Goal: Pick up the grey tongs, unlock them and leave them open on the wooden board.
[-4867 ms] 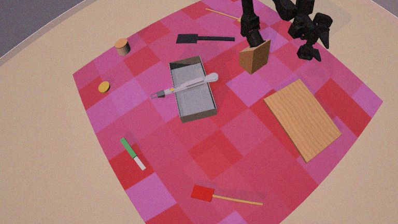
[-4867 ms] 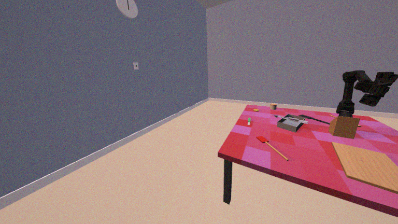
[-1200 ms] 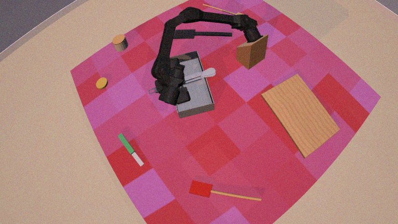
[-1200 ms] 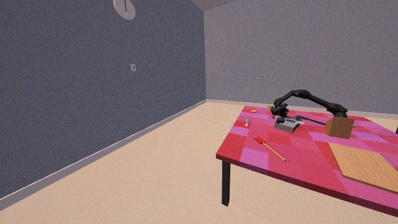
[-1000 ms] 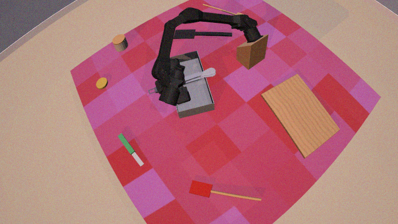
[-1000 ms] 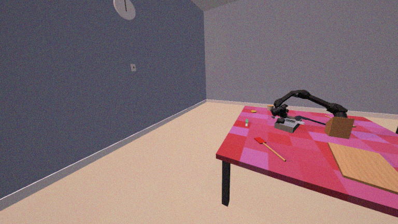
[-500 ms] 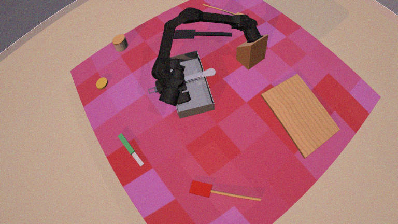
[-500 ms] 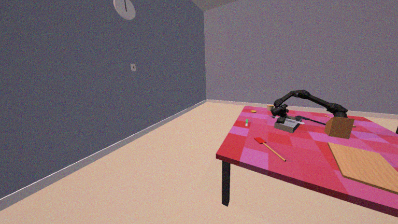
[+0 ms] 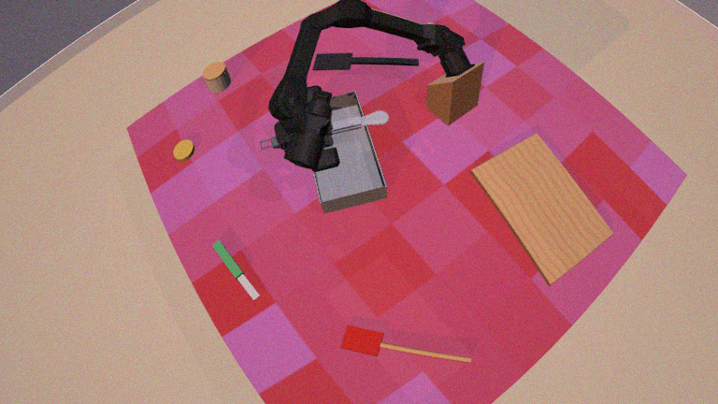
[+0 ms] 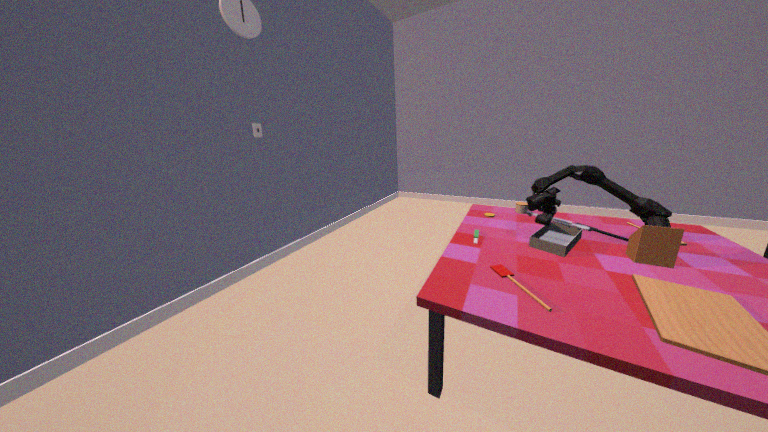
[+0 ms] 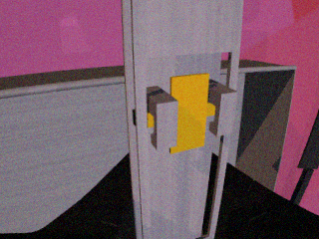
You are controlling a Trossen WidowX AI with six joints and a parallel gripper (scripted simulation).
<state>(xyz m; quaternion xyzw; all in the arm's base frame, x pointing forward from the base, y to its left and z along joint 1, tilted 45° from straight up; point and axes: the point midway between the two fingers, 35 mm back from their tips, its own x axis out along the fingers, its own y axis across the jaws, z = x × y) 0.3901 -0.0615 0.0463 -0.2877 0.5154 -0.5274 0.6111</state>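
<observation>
My gripper tip is 4 cm below the yellow lock piece and 4 cm short of it. Round my gripper tip: black spatula (28 cm behind, 23 cm to the right, 9 cm below); red spatula (49 cm to the left, 15 cm ahead, 9 cm below); grey roasting tin (7 cm below, 5 cm behind, 2 cm to the left).
</observation>
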